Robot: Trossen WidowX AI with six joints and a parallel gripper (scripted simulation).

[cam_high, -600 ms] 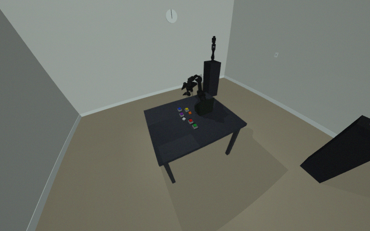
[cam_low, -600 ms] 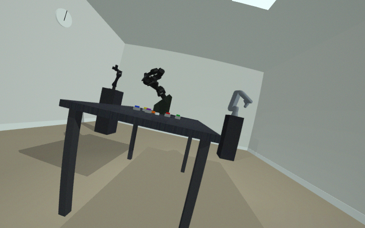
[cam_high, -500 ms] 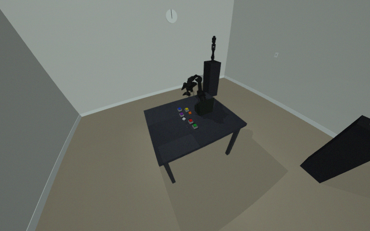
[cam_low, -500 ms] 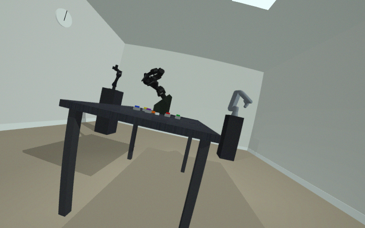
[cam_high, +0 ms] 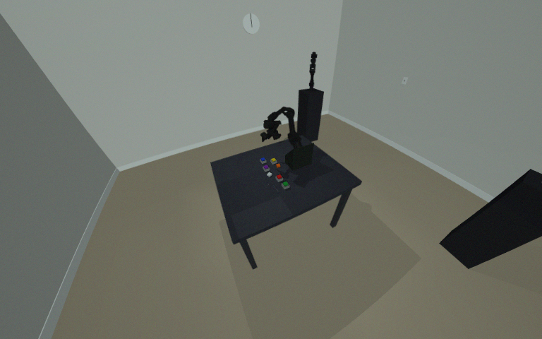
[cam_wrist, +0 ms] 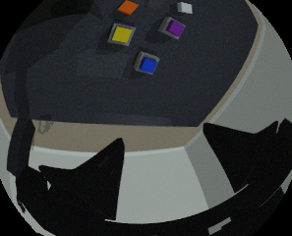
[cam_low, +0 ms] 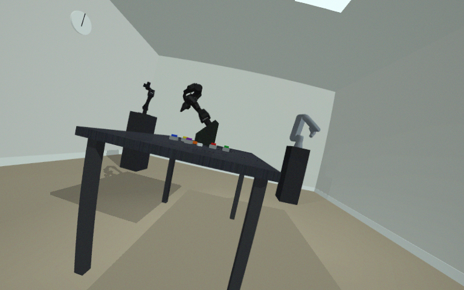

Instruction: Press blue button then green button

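My gripper tip is now 190 mm above the blue button, 40 mm short of it and 10 mm to the right of it. From my gripper tip the other things lie so: orange block 220 mm below, 130 mm to the left, 60 mm behind; purple button 190 mm below, 120 mm to the left, 60 mm ahead; yellow button 190 mm below, 60 mm to the left, 40 mm behind.
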